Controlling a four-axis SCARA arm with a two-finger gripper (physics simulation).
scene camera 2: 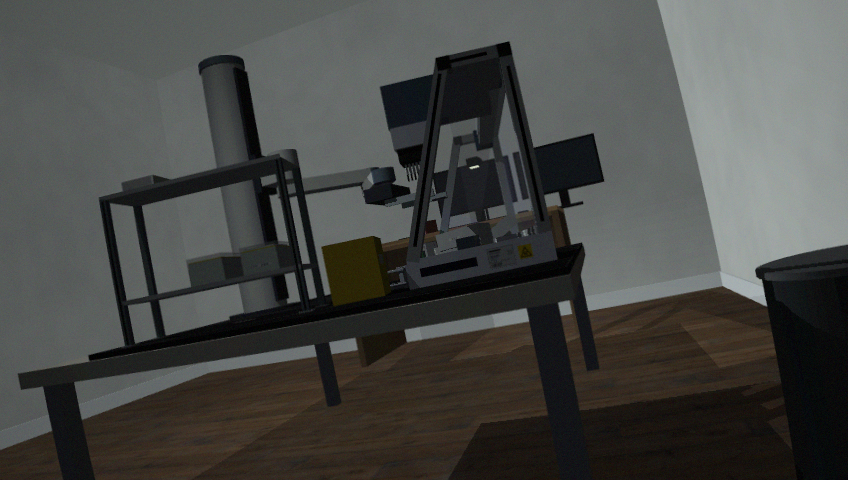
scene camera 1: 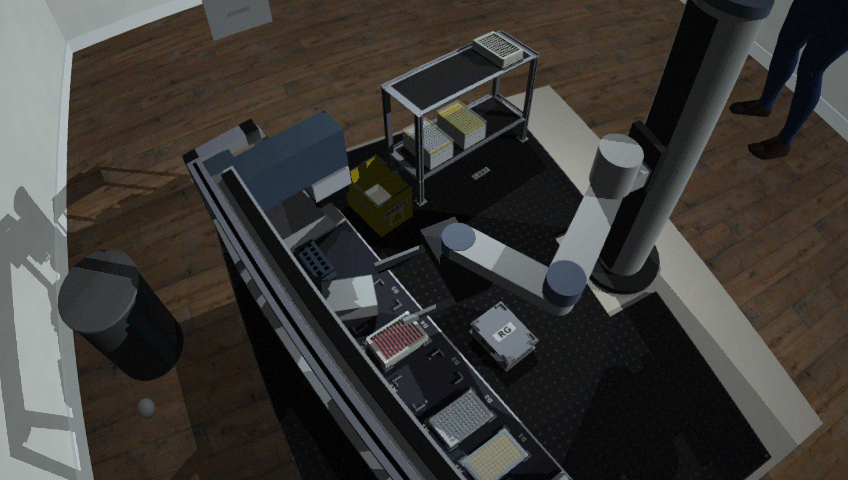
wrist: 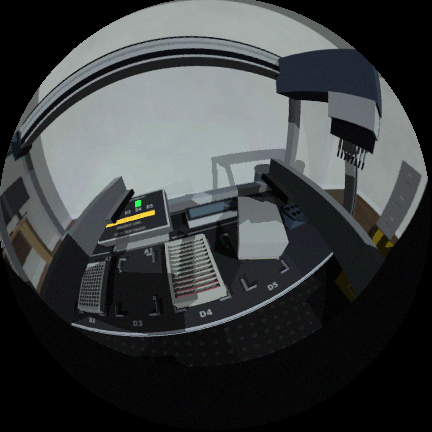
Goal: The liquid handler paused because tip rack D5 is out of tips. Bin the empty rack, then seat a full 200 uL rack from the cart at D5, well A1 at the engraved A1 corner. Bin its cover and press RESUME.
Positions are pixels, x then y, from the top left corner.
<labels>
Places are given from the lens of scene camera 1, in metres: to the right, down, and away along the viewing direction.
red-topped tip rack [scene camera 1: 391, 343]: -0.08, 0.24, 1.30
pipetting head [scene camera 1: 334, 186]: -0.20, -0.12, 1.23
</labels>
